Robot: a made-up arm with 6 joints.
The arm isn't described. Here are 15 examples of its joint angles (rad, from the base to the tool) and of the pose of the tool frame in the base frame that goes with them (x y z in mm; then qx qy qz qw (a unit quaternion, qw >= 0)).
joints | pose
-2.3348 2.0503 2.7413 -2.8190 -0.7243 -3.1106 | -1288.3 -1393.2 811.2 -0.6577 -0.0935 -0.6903 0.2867
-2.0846 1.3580 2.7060 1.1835 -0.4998 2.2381 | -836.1 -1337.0 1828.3 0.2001 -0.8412 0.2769 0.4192
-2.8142 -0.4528 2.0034 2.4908 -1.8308 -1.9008 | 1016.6 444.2 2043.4 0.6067 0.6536 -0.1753 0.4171
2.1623 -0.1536 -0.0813 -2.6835 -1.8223 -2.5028 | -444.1 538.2 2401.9 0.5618 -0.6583 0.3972 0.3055
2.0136 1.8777 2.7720 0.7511 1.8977 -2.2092 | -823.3 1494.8 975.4 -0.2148 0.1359 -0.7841 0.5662
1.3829 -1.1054 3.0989 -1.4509 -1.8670 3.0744 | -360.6 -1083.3 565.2 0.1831 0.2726 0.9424 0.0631
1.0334 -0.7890 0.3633 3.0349 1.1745 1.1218 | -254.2 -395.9 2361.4 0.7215 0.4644 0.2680 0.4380
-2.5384 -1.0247 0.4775 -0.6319 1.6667 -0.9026 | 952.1 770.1 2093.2 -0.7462 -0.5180 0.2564 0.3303
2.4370 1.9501 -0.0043 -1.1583 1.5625 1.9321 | -1042.6 1078.8 -638.1 -0.7552 -0.5037 0.3000 0.2932
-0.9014 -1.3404 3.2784 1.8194 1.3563 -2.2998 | -486.0 858.4 182.9 0.8109 0.4492 0.0854 0.3651
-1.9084 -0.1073 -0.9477 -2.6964 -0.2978 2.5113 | -272.0 -836.0 1519.5 0.2990 0.0717 -0.7573 0.5761
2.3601 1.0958 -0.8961 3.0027 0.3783 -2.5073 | -884.3 865.9 404.0 0.8537 -0.2744 -0.4352 0.0810
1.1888 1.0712 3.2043 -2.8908 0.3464 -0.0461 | 319.2 758.4 1957.2 -0.5721 -0.2655 -0.6573 0.4125
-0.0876 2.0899 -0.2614 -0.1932 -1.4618 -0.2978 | 939.4 -51.8 -600.7 -0.0778 -0.9207 0.1655 0.3448
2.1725 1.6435 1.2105 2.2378 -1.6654 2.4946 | -1243.4 2032.0 540.4 0.7475 0.1034 0.4645 0.4634
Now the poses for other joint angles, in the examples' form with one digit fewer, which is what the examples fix.
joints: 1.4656 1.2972 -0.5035 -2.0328 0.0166 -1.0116
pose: 166 1551 101 0.436 0.438 -0.560 0.552
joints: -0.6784 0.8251 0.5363 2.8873 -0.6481 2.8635
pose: 1659 -1368 1629 0.172 -0.255 -0.347 0.886
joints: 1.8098 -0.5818 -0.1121 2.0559 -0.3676 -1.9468
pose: 10 172 2404 0.230 -0.198 0.629 0.716
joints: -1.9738 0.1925 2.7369 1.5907 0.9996 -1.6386
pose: 240 221 2264 -0.943 -0.082 -0.143 0.288
